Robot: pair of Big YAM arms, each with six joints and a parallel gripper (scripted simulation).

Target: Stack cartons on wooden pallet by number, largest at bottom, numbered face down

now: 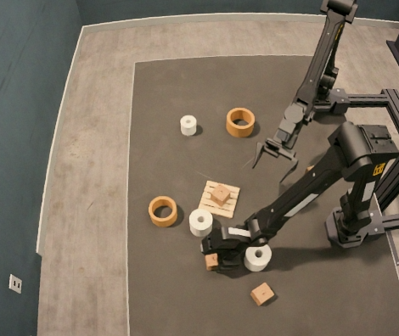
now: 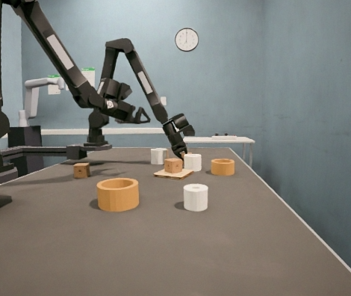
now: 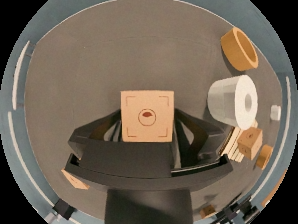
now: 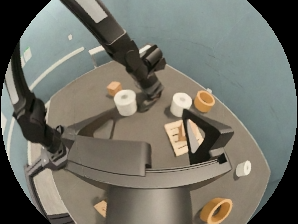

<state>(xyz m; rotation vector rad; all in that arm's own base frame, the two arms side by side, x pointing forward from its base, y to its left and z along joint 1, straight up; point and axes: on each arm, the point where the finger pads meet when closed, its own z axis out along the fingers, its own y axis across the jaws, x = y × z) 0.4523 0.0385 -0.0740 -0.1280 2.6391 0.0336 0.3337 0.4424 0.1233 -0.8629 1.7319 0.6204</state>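
Now: the carton 23 cm to the right of my left hand, 2 cm behind it and 2 cm above it. Round my left hand: wooden pallet 23 cm to the right, 1 cm below, 1 cm behind.
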